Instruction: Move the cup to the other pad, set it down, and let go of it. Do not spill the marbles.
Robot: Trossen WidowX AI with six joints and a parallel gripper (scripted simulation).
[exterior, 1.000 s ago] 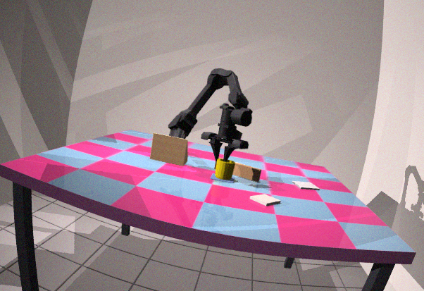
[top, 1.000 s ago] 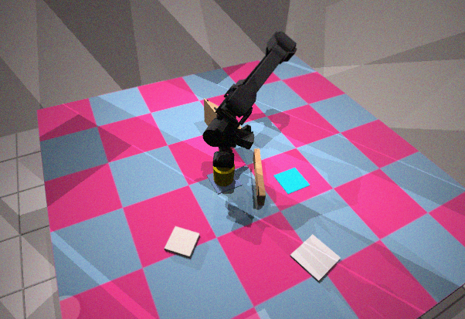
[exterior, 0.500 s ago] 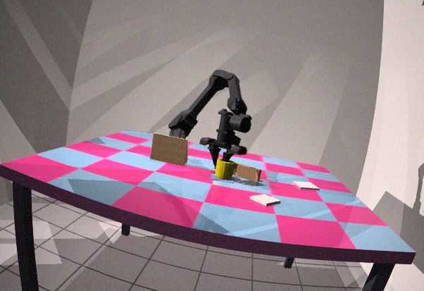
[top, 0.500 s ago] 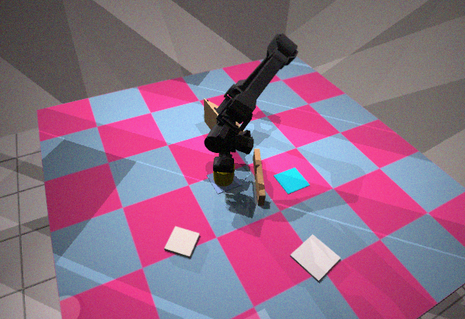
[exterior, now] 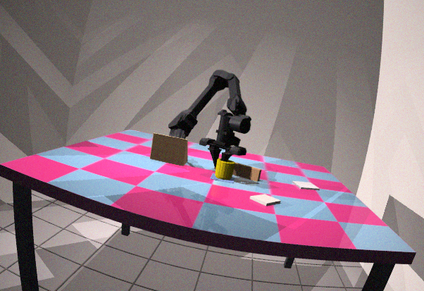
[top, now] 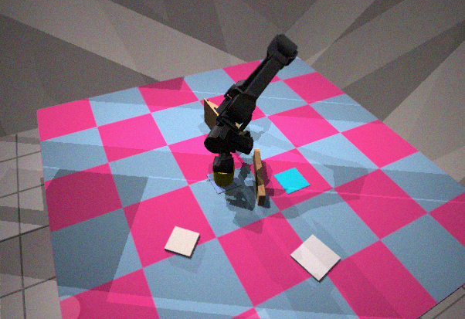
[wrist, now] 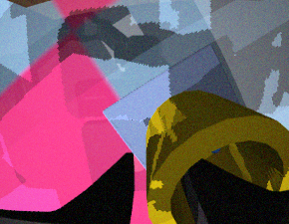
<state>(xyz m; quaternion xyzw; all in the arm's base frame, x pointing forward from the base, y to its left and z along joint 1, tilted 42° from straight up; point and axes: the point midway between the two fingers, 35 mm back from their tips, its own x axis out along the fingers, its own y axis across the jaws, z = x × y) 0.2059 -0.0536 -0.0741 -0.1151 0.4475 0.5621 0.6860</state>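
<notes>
Now: the blue marble 40 mm ahead of my gripper tip, 30 mm to the right of it and 20 mm below it. Also, from my gripper tip: wooden bar (70 mm ahead, 90 mm to the left, 20 mm below); then yellow cup (20 mm ahead, 10 mm to the right); then red marble (10 mm ahead, 10 mm to the right, 20 mm below).
</notes>
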